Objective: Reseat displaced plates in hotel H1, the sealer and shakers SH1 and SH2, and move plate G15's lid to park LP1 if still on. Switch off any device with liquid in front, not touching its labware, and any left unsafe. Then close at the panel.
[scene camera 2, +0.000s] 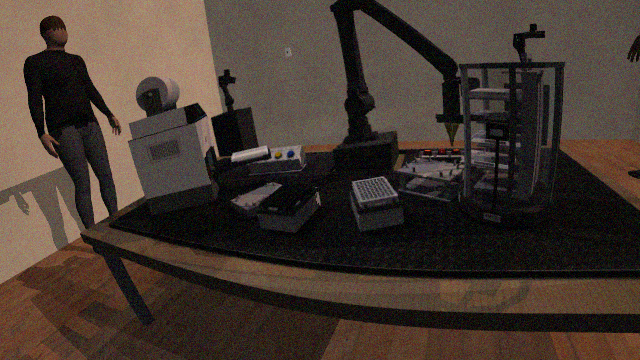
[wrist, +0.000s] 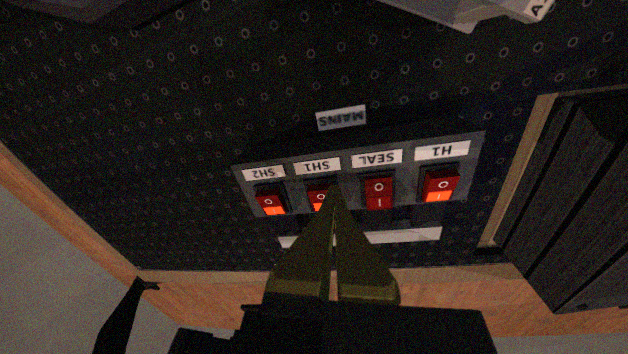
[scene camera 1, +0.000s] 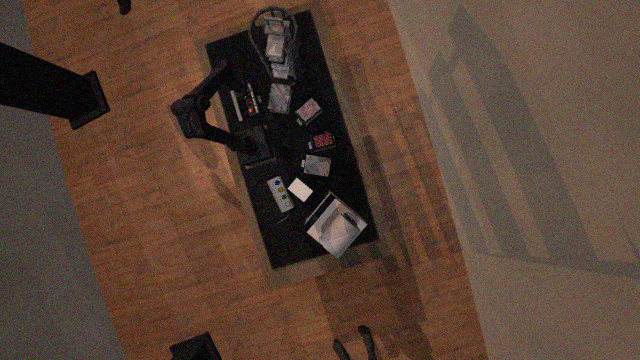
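Seen in the pictures: gripper, fingertip midpoint: (scene camera 2: pixel 452 146) (wrist: pixel 334 190) (scene camera 1: pixel 250 94); arm's base at its link origin: (scene camera 2: pixel 361 139) (scene camera 1: pixel 250 149).
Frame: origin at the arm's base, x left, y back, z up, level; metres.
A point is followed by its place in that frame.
My gripper (scene camera 2: pixel 451 143) @(x 0.316, y -0.131, z -0.008 m) (wrist: pixel 334 190) @(x 0.316, y -0.131, z -0.008 m) is shut and empty, fingertips down. In the wrist view its tips overlap the mains box (wrist: pixel 472 160) @(x 0.207, y -0.109, z -0.040 m) between the SH1 switch (wrist: pixel 318 195) @(x 0.335, y -0.114, z -0.028 m) and the SEAL switch (wrist: pixel 379 192) @(x 0.284, y -0.103, z -0.031 m); contact cannot be told. SEAL is unlit; SH1, SH2 (wrist: pixel 270 201) @(x 0.381, y -0.118, z -0.028 m) and H1 (wrist: pixel 440 186) @(x 0.236, y -0.099, z -0.028 m) glow orange. The hotel (scene camera 1: pixel 251 32) @(x 0.451, y -0.308, z 0.247 m) (scene camera 2: pixel 512 100) @(x 0.374, y -0.520, z 0.186 m) holds several plates; their exact seating is unclear. The sealer (scene camera 1: pixel 337 227) @(x -0.557, y -0.317, z 0.363 m) (scene camera 2: pixel 175 167) @(x -0.524, y -0.392, z 0.071 m) stands at the far end. One shaker (scene camera 2: pixel 377 216) @(x 0.092, y -0.498, z -0.046 m) bears a pale plate (scene camera 2: pixel 375 191) @(x 0.086, y -0.446, z -0.011 m), another (scene camera 2: pixel 287 219) @(x -0.107, y -0.510, z -0.043 m) a dark one. Plate G15 cannot be identified.
A button panel (scene camera 1: pixel 286 202) @(x -0.400, y -0.066, z -0.009 m) (scene camera 2: pixel 285 164) @(x -0.282, y -0.074, z -0.052 m) lies near the arm's base (scene camera 2: pixel 367 150) @(x 0.032, y -0.114, z -0.011 m). A clear-topped stand (scene camera 1: pixel 280 98) @(x 0.219, y -0.295, z -0.020 m) (scene camera 2: pixel 432 169) @(x 0.230, y -0.301, z -0.020 m) is beside the hotel. A pale flat fixture (scene camera 1: pixel 316 165) @(x -0.255, y -0.332, z -0.055 m) (scene camera 2: pixel 256 196) @(x -0.271, y -0.349, z -0.055 m) lies between shaker and sealer. A person (scene camera 2: pixel 60 85) stands behind the sealer.
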